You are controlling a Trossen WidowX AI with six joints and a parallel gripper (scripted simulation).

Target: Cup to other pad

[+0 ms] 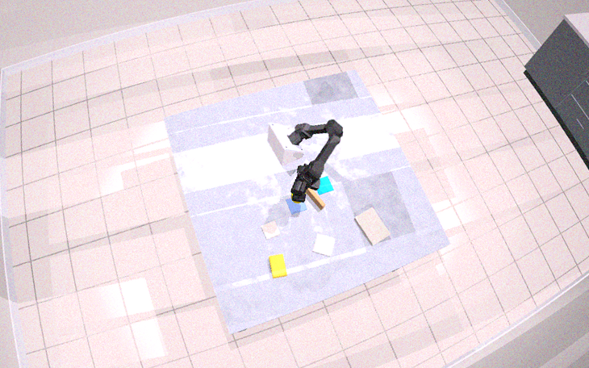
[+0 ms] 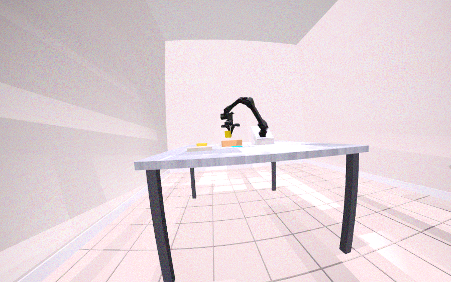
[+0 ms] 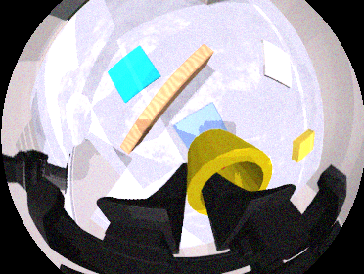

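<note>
The yellow cup lies 2 cm ahead of my gripper tip and 2 cm to the right of it. The rest, counted from my gripper tip: pale blue pad 3 cm ahead, 2 cm to the right, 12 cm below; wooden bar 1 cm ahead, 8 cm to the left, 10 cm below; cyan pad 1 cm behind, 17 cm to the left, 12 cm below.
</note>
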